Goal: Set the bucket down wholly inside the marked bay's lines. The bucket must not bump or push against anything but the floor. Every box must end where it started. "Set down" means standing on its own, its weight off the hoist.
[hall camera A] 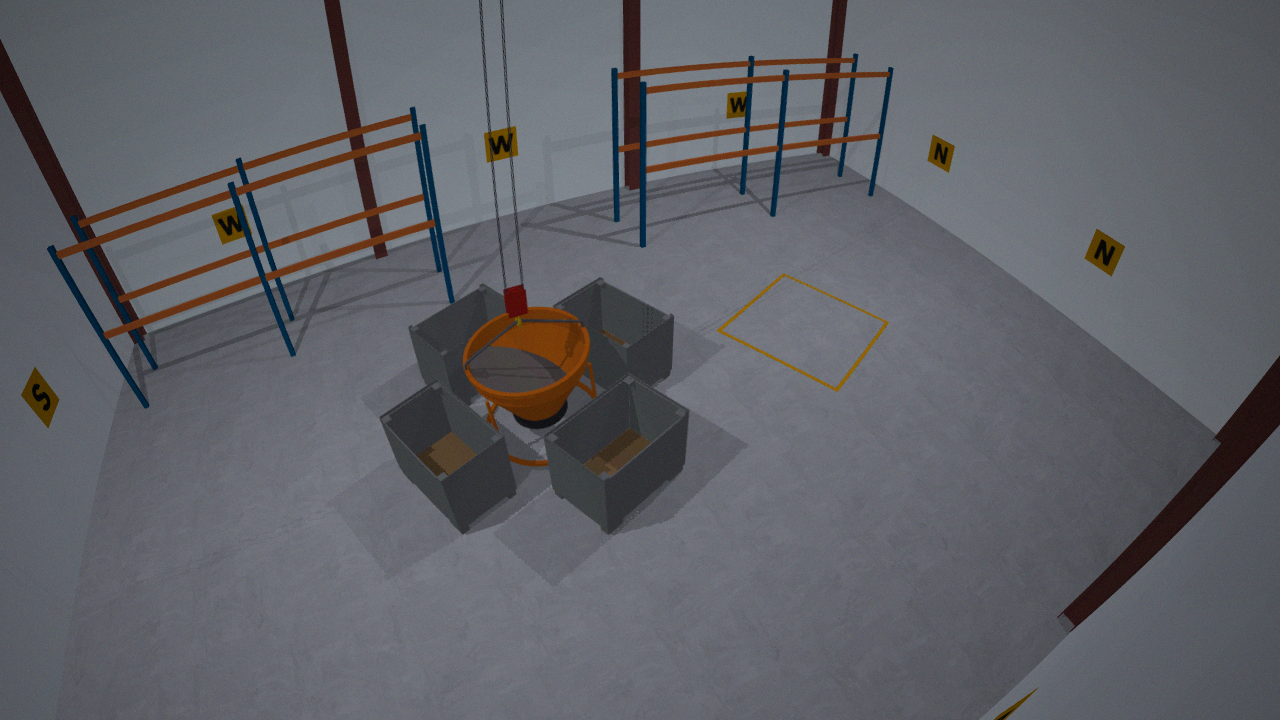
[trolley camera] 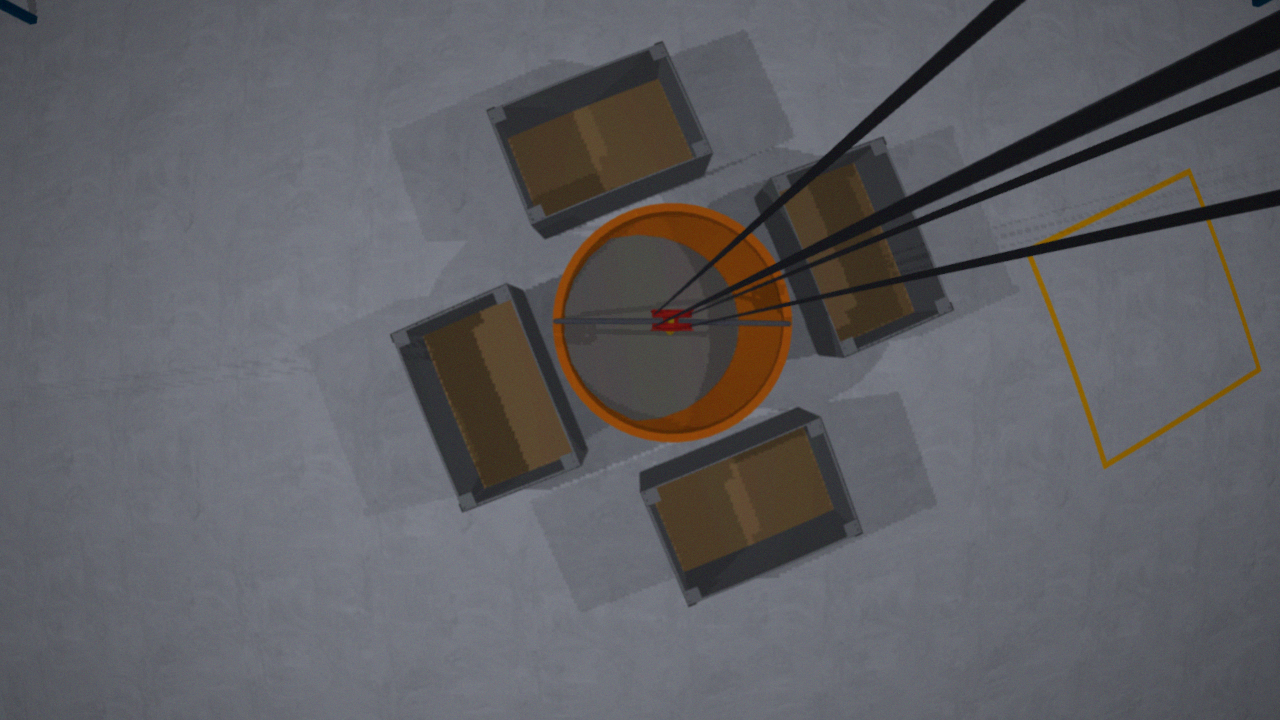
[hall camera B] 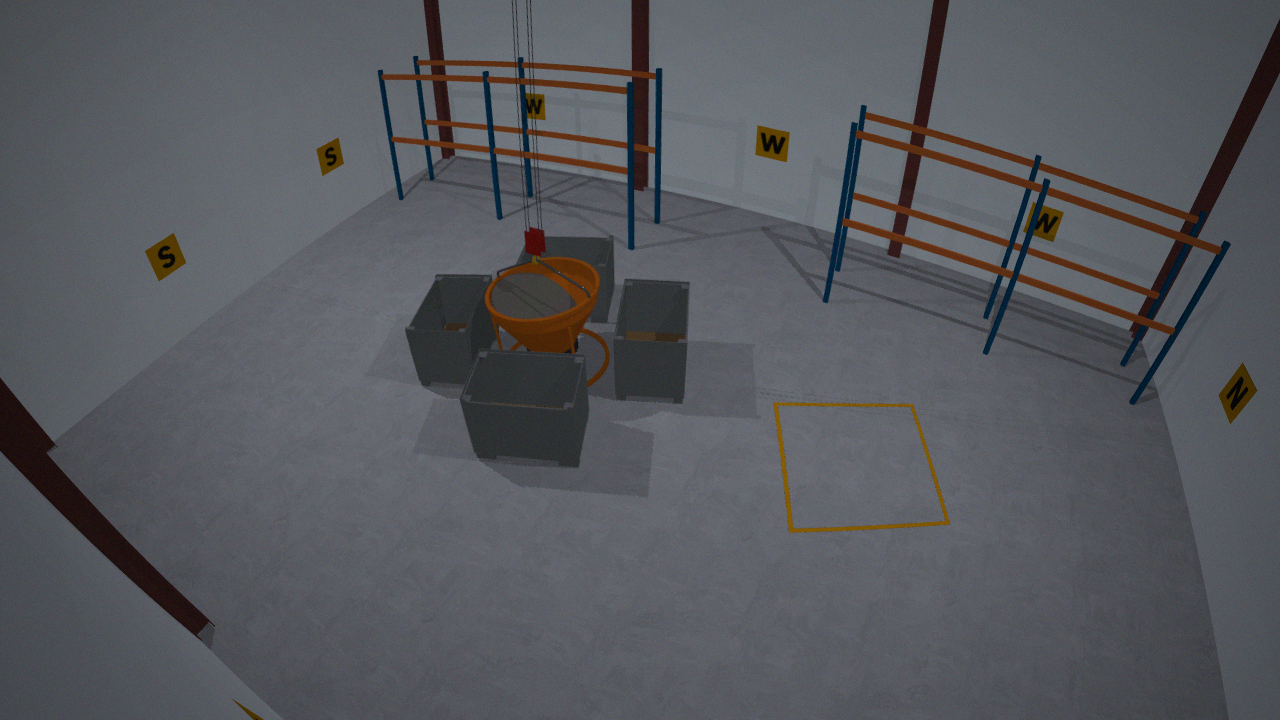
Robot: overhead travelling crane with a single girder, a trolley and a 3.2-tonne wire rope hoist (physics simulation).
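The orange bucket (hall camera A: pixel 528 400) (hall camera B: pixel 547 334) (trolley camera: pixel 753 362) is upright between four grey boxes, one on each side. My hook (hall camera A: pixel 518 320) (hall camera B: pixel 535 259) (trolley camera: pixel 671 324), under the red block, holds the bucket by its raised bail. The ropes look straight. Boxes partly hide the bucket's foot ring, which is low by the floor; whether it touches the floor I cannot tell. In the trolley view the rim lies close to the right box (trolley camera: pixel 881 308) and the left box (trolley camera: pixel 501 394). The yellow-outlined bay (hall camera A: pixel 777 360) (hall camera B: pixel 844 404) (trolley camera: pixel 1067 361) lies beyond the right box.
In the trolley view, the other boxes stand above (trolley camera: pixel 599 147) and below (trolley camera: pixel 742 501) the bucket. Two blue and orange rack frames (hall camera A: pixel 642 170) (hall camera B: pixel 631 170) stand along the W wall. Dark red columns (hall camera A: pixel 631 98) (hall camera B: pixel 640 98) stand at the walls.
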